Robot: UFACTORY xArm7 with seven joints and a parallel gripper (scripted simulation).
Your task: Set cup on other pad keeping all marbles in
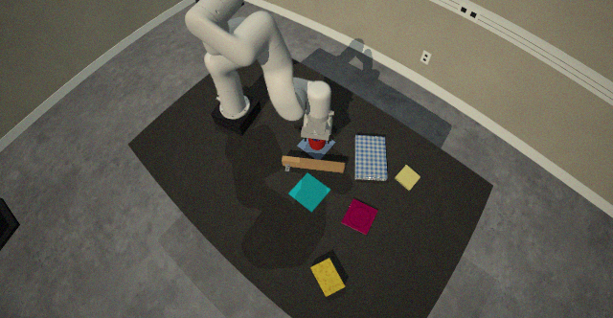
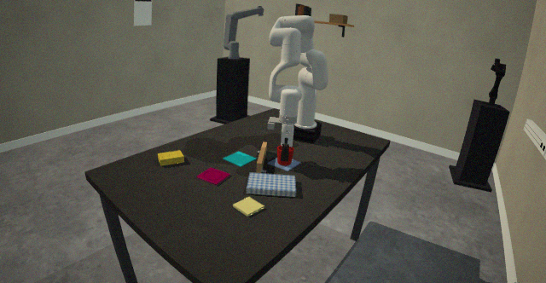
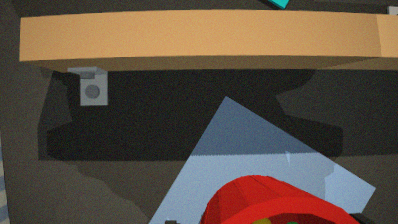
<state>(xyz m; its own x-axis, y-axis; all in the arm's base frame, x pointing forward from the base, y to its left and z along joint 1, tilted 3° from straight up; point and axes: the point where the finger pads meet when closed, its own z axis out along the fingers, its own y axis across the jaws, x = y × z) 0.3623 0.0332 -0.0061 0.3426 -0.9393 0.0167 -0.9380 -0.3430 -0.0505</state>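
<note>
Now: hand 2 cm above the red cup. Round my hand: light blue pad (5 cm below); wooden rail (3 cm ahead, 10 cm to the right, 3 cm below); cyan pad (7 cm ahead, 19 cm to the right, 5 cm below).
</note>
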